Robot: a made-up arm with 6 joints.
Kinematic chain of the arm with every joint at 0, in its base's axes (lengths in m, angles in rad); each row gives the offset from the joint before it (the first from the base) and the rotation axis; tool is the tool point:
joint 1: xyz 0 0 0.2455 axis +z
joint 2: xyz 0 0 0 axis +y
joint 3: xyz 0 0 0.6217 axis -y
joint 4: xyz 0 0 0 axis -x
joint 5: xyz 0.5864 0 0 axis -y
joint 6: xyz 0 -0.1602 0 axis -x
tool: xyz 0 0 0
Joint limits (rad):
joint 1: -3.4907..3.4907
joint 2: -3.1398..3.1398
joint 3: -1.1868..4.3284
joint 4: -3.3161..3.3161
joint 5: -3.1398..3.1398
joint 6: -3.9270..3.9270
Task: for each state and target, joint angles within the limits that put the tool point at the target. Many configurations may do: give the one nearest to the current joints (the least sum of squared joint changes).
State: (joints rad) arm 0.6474 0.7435 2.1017 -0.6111 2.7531 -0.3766
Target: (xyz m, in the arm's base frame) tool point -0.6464 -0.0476 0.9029
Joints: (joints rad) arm -0.1513 -0.0685 3.1277 -0.4470 2.7531 -0.3766
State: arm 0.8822 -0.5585 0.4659 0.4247 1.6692 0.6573
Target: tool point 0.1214 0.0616 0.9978
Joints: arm 1.3042 -0.7576 -0.4414 0.8896 1.6692 0.6573
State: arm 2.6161 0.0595 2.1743 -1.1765 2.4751 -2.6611
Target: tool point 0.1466 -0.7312 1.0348
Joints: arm 1.7150 -0.2752 2.8046 -1.3183 2.4751 -2.6611
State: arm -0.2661 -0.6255 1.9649 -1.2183 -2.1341 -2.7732
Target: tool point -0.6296 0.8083 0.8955
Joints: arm -0.9501 -0.8480 2.1467 -1.3052 -2.1341 -2.7732
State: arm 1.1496 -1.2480 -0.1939 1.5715 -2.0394 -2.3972
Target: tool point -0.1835 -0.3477 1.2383
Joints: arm 1.0934 -0.8894 0.2666 1.5910 -2.0394 -2.3972
